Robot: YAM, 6 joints.
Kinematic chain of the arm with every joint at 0, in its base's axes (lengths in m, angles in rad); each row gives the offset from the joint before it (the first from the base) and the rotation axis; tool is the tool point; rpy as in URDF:
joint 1: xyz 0 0 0.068 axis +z
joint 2: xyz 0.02 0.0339 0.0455 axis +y
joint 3: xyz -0.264 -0.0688 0 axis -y
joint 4: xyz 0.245 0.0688 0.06 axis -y
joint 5: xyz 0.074 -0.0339 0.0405 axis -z
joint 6: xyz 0.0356 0 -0.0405 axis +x
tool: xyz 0 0 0 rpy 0 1.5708 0
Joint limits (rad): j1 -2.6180..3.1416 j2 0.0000..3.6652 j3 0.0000..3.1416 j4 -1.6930..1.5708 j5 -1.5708..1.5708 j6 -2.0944..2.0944
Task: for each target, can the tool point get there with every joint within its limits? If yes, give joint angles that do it. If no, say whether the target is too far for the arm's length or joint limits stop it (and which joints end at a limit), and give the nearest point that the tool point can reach.
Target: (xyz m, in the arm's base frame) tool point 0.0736 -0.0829 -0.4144
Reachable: no: joint limits stop it (at a limit: joint 2) | nearest point 0.0861 -0.0970 -0.3602 | short by 0.057 m
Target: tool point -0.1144 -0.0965 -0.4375
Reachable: no: joint limits stop it (at a limit: joint 2) | nearest point -0.1265 -0.1067 -0.3707 | short by 0.069 m
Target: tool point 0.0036 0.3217 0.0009
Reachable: yes | joints 1.5408 2.4107 1.2885 -0.9792 -0.1700 0.5570
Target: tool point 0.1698 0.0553 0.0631
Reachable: yes | joints 0.4347 1.7276 0.4962 -0.5563 0.6438 1.6034
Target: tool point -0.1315 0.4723 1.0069
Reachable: no: too far | nearest point -0.0836 0.3001 0.6673 | short by 0.384 m
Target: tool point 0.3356 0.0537 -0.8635
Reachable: no: too far | nearest point 0.2839 0.0454 -0.3783 | short by 0.488 m
